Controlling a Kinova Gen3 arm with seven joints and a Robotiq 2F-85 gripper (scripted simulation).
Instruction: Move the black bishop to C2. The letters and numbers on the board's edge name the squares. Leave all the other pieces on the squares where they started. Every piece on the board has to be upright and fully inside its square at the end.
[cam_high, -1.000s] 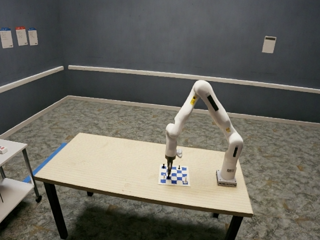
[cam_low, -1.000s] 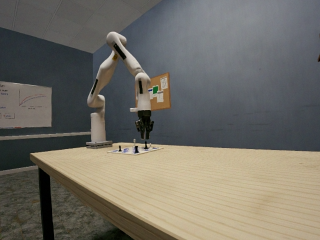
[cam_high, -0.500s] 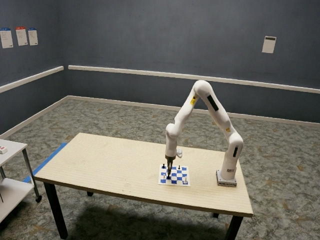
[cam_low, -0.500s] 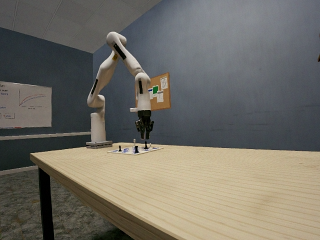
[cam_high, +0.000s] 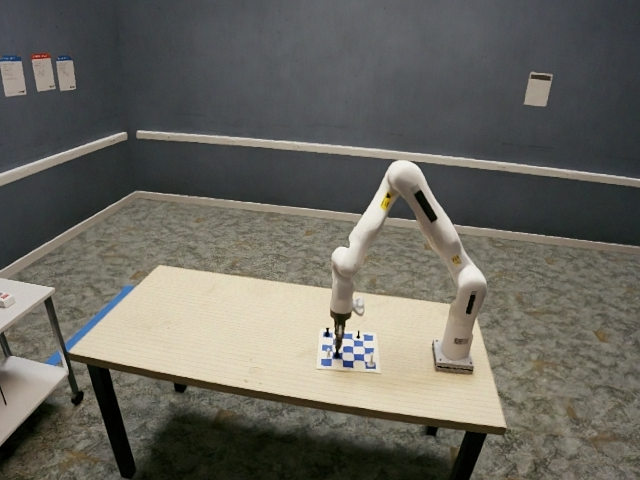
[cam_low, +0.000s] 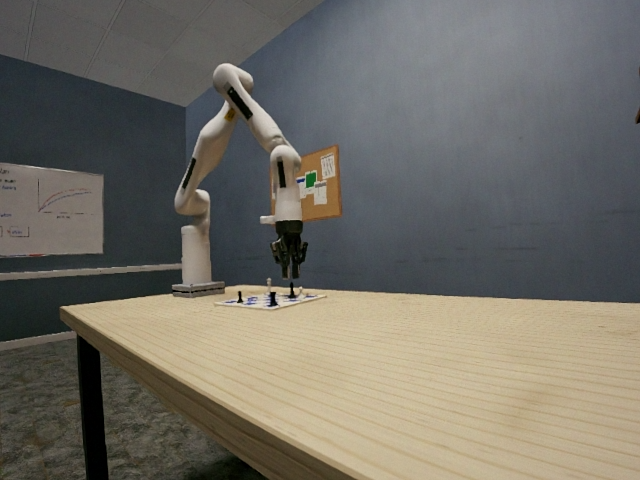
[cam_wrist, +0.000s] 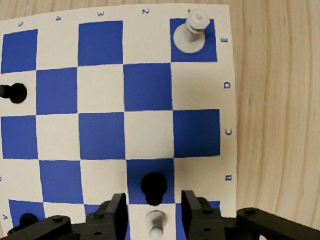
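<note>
My gripper is now 60 mm above the white pawn and 30 mm short of it. The rest, counted from my hand: black piece: 110 mm to the right, 80 mm behind, 60 mm below; then chessboard: 70 mm below, 40 mm to the right, 40 mm behind; then white chess piece: 120 mm behind, 40 mm to the left, 40 mm below.
</note>
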